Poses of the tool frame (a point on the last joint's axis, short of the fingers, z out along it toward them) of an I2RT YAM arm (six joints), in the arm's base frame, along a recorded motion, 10 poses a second.
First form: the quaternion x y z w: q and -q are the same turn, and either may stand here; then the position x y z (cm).
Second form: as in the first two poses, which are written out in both.
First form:
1: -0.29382 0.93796 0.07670 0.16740 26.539 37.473 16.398
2: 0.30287 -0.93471 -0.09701 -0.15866 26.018 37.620 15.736
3: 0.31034 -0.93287 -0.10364 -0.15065 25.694 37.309 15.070
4: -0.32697 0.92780 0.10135 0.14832 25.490 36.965 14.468
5: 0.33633 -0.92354 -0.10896 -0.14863 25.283 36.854 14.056
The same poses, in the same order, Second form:
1: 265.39 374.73 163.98; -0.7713 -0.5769 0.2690; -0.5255 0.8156 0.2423; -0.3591 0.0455 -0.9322
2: 260.18 376.20 157.36; -0.7662 -0.5970 0.2378; -0.5354 0.7977 0.2775; -0.3554 0.0852 -0.9308
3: 256.94 373.09 150.70; -0.7620 -0.6102 0.2167; -0.5478 0.7859 0.2869; -0.3454 0.0999 -0.9331
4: 254.90 369.65 144.68; -0.7422 -0.6368 0.2089; -0.5767 0.7656 0.2851; -0.3415 0.0911 -0.9355
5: 252.83 368.54 140.56; -0.7296 -0.6536 0.2012; -0.5888 0.7500 0.3012; -0.3478 0.1013 -0.9321
